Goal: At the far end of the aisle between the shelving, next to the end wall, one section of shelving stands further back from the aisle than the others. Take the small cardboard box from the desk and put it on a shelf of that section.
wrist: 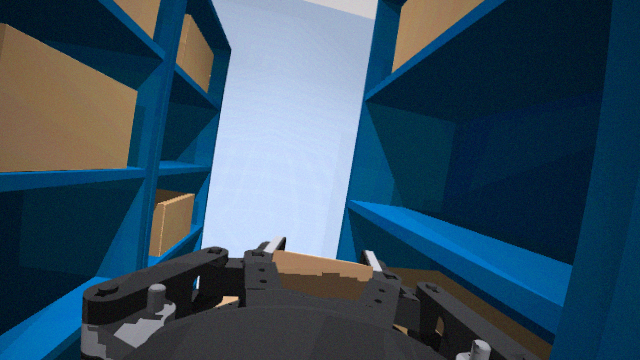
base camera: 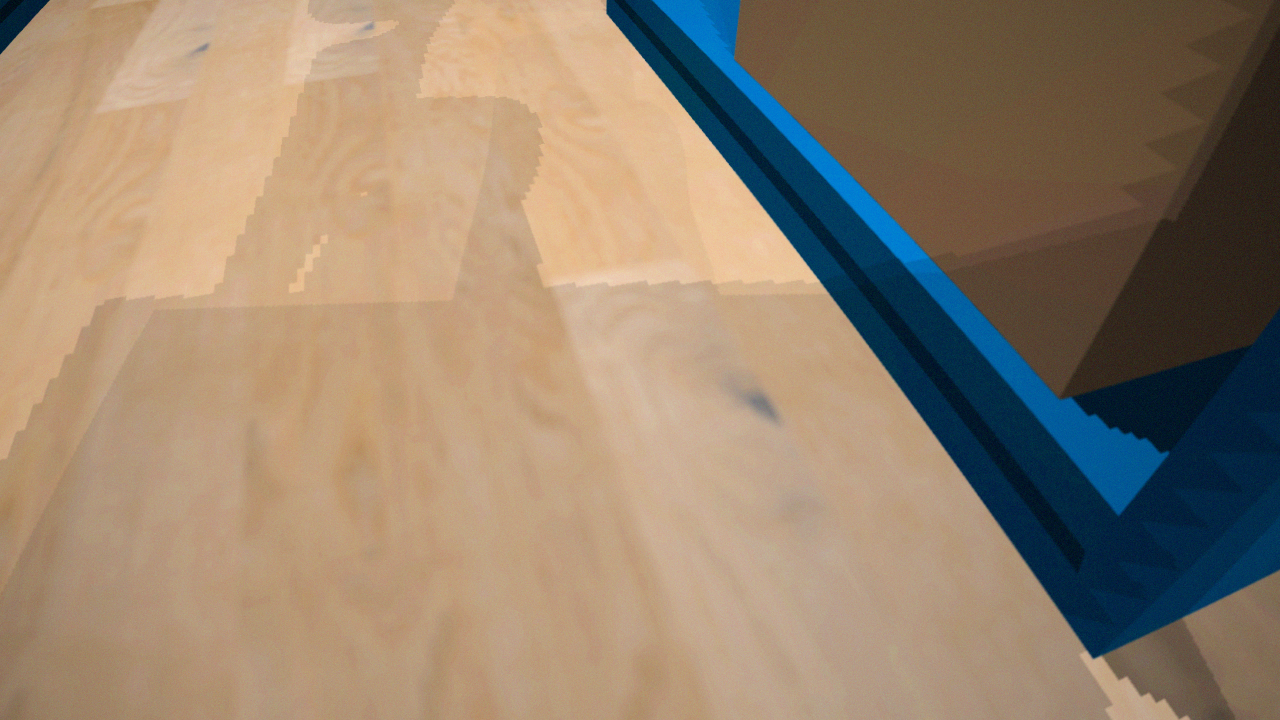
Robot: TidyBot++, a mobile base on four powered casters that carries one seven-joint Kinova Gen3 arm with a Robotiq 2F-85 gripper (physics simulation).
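Places are measured from the arm's base along level axes (x back, y up, z left), in metres.
Pixels of known places: gripper, between the fingertips: (wrist: 321,257).
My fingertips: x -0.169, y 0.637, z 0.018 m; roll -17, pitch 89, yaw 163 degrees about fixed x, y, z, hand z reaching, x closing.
Behind a point stands the place of what it marks.
The gripper (wrist: 324,262) @[x -0.169, y 0.637, z 0.018 m], low in the wrist view, is shut on the small cardboard box (wrist: 320,270) @[x -0.127, y 0.646, z 0.017 m] and holds it between its two fingertips. The gripper body hides the lower part of the box. Ahead is the pale blue end wall (wrist: 285,125) @[x -1.967, y 1.008, z 0.487 m], with blue shelving on the left (wrist: 152,150) @[x -0.909, y 0.668, z 0.750 m] and on the right (wrist: 587,200) @[x -0.261, y 0.709, z -0.245 m]. On the right, a middle shelf (wrist: 450,232) @[x -0.644, y 0.594, z -0.293 m] shows no box on its visible part. I cannot tell from this view which section stands further back. The gripper and held box do not show in the base camera view.
Cardboard boxes stand on the left shelves (wrist: 65,105) @[x -0.505, y 0.751, z 0.673 m] (wrist: 172,222) @[x -1.254, y 0.289, z 0.854 m] and on an upper right shelf (wrist: 430,25) @[x -0.673, y 1.128, z -0.166 m]. In the base camera view, the wooden floor (base camera: 402,492) @[x -0.350, y -0.397, z 0.103 m] runs ahead, and a blue shelf frame (base camera: 895,376) @[x -0.426, y -0.393, z -0.205 m] with a large box (base camera: 984,134) @[x -0.448, y -0.229, z -0.220 m] stands close on the right.
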